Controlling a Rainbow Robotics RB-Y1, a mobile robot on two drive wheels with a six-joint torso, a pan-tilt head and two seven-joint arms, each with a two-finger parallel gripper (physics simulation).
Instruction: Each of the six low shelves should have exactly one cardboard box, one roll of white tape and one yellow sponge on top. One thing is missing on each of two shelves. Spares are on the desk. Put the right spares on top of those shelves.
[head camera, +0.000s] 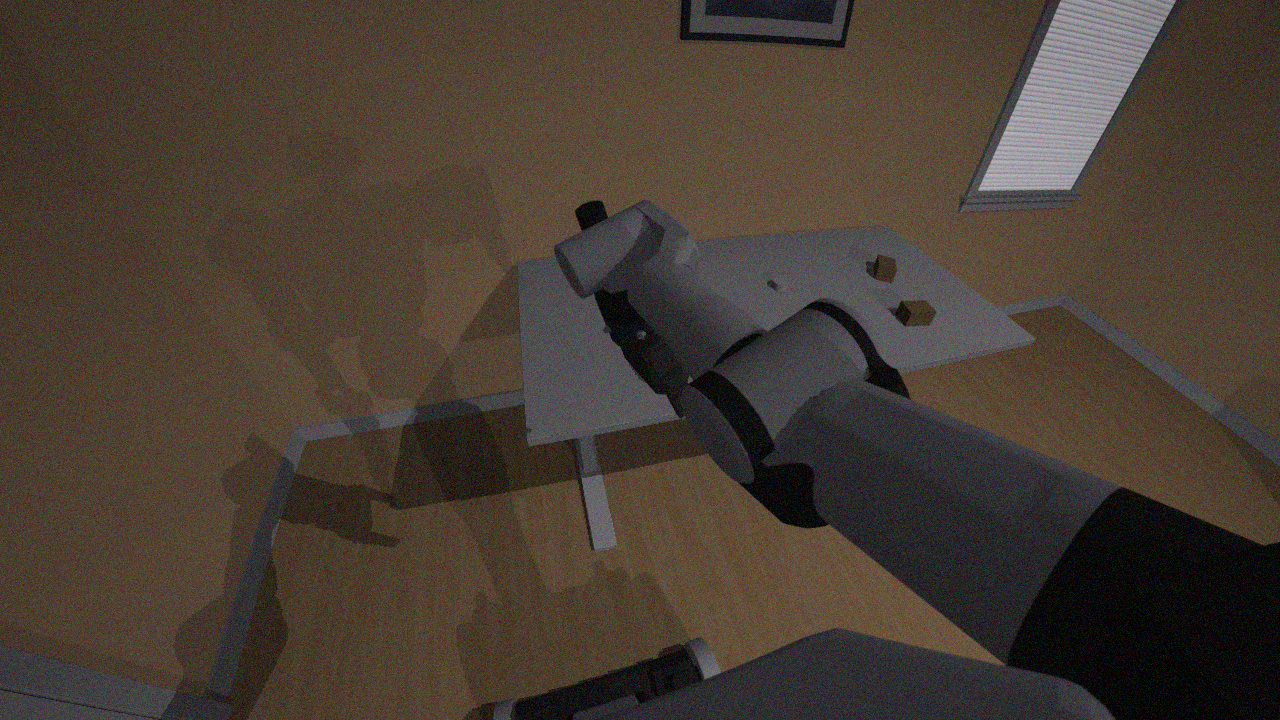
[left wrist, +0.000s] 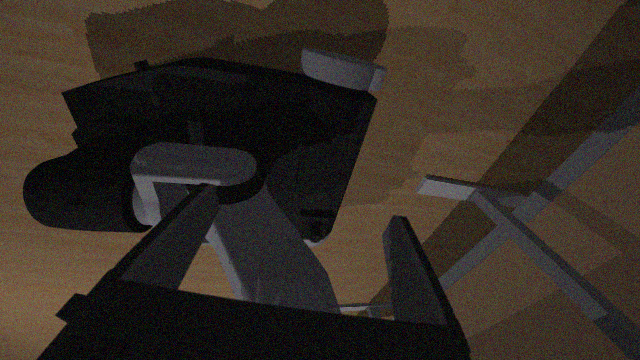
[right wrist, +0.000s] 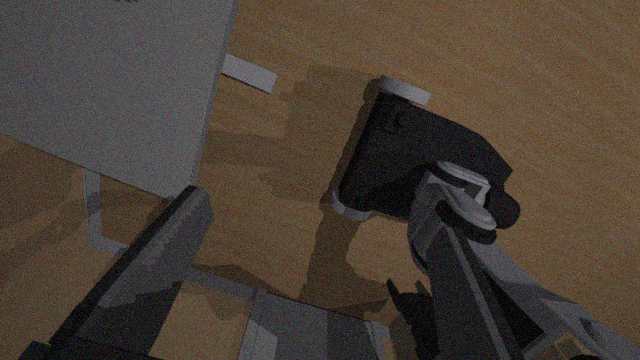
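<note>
In the head view two brown cardboard boxes (head camera: 884, 268) (head camera: 916, 312) lie at the right of the grey desk (head camera: 572, 385) (right wrist: 115, 90). A small white roll (head camera: 775, 284) lies left of them. No sponge shows; my right arm crosses the view and hides part of the desk. My right gripper (right wrist: 321, 221) is open, with no object between its fingers; in the right wrist view the desk corner is beyond its left finger. My left gripper (left wrist: 304, 211) is open and empty, above the floor by my base. No shelf can be made out with its items.
My black base (left wrist: 225, 110) (right wrist: 425, 145) stands on the wooden floor (head camera: 402, 608). The desk's white leg (head camera: 595, 501) (left wrist: 445, 190) (right wrist: 250, 74) reaches the floor. A wall with a picture (head camera: 765, 26) and a window (head camera: 1074, 98) is behind the desk. A grey panel (right wrist: 295, 320) shows at the bottom.
</note>
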